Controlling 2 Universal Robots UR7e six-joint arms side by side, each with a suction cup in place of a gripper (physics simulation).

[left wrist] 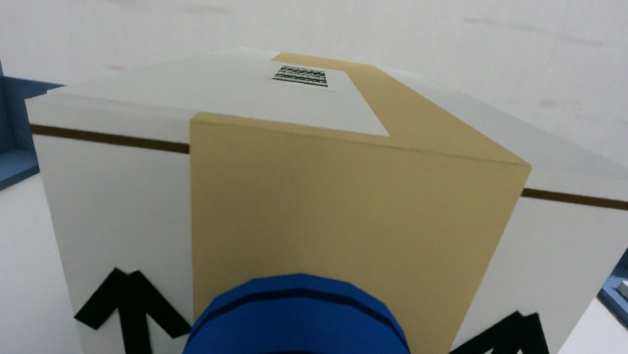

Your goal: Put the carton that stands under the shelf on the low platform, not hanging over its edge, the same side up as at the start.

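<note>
The carton fills most of the left wrist view, upright. It is white with a wide tan tape strip down its front and over its top, a barcode label on top and black arrows pointing up on its front. My left suction cup, blue and ribbed, is at the bottom middle, pressed against the taped front face, and looks shut on the carton. The carton's lower part and base are hidden or out of the picture. The low platform and my right suction cup do not show.
Blue parts of the shelf frame show behind the carton at the left edge. A blue foot plate with a pale bolt shows at the right edge. A pale grey wall stands behind.
</note>
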